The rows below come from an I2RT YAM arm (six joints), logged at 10 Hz.
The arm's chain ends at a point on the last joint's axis. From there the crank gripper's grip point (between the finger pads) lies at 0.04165 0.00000 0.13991 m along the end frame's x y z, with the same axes.
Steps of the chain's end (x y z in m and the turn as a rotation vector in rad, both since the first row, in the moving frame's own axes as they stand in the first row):
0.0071 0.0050 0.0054 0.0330 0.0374 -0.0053
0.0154 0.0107 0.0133 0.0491 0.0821 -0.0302
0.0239 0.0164 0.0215 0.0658 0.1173 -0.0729
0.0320 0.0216 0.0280 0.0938 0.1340 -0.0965
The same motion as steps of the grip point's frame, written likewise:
0.0123 0.0002 0.0037 0.0330 0.0374 -0.0053
0.0266 0.0025 0.0092 0.0491 0.0821 -0.0302
0.0395 0.0038 0.0153 0.0658 0.1173 -0.0729
0.0494 0.0039 0.0204 0.0938 0.1340 -0.0965

